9 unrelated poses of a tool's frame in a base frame.
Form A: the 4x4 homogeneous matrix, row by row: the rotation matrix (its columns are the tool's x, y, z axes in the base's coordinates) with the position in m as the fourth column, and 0 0 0 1 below. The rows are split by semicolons.
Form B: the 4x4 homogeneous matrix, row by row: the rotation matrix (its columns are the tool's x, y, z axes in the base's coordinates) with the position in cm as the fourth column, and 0 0 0 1 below. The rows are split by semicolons. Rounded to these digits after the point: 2 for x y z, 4 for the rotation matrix.
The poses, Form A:
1: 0.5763 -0.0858 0.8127 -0.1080; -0.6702 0.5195 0.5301 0.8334; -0.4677 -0.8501 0.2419 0.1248; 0 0 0 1
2: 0.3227 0.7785 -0.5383 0.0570; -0.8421 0.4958 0.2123 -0.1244; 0.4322 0.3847 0.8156 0.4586; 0 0 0 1
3: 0.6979 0.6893 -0.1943 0.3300; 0.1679 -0.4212 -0.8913 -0.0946; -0.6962 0.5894 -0.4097 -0.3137; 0 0 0 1
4: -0.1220 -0.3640 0.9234 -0.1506; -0.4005 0.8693 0.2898 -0.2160; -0.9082 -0.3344 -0.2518 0.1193; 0 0 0 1
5: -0.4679 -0.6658 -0.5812 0.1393; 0.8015 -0.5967 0.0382 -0.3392; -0.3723 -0.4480 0.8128 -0.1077; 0 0 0 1
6: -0.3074 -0.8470 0.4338 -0.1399; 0.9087 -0.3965 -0.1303 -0.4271; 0.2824 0.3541 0.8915 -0.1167; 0 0 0 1
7: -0.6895 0.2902 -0.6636 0.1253; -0.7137 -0.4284 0.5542 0.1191; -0.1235 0.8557 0.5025 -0.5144; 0 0 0 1
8: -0.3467 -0.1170 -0.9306 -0.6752; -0.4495 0.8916 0.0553 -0.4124; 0.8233 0.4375 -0.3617 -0.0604; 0 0 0 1
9: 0.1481 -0.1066 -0.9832 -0.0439; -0.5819 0.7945 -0.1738 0.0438; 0.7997 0.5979 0.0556 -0.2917; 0 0 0 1
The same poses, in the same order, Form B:
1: 0.5763 -0.0858 0.8127 -10.80; -0.6702 0.5195 0.5301 83.34; -0.4677 -0.8501 0.2419 12.48; 0 0 0 1
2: 0.3227 0.7785 -0.5383 5.70; -0.8421 0.4958 0.2123 -12.44; 0.4322 0.3847 0.8156 45.86; 0 0 0 1
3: 0.6979 0.6893 -0.1943 33.00; 0.1679 -0.4212 -0.8913 -9.46; -0.6962 0.5894 -0.4097 -31.37; 0 0 0 1
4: -0.1220 -0.3640 0.9234 -15.06; -0.4005 0.8693 0.2898 -21.60; -0.9082 -0.3344 -0.2518 11.93; 0 0 0 1
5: -0.4679 -0.6658 -0.5812 13.93; 0.8015 -0.5967 0.0382 -33.92; -0.3723 -0.4480 0.8128 -10.77; 0 0 0 1
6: -0.3074 -0.8470 0.4338 -13.99; 0.9087 -0.3965 -0.1303 -42.71; 0.2824 0.3541 0.8915 -11.67; 0 0 0 1
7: -0.6895 0.2902 -0.6636 12.53; -0.7137 -0.4284 0.5542 11.91; -0.1235 0.8557 0.5025 -51.44; 0 0 0 1
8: -0.3467 -0.1170 -0.9306 -67.52; -0.4495 0.8916 0.0553 -41.24; 0.8233 0.4375 -0.3617 -6.04; 0 0 0 1
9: 0.1481 -0.1066 -0.9832 -4.39; -0.5819 0.7945 -0.1738 4.38; 0.7997 0.5979 0.0556 -29.17; 0 0 0 1
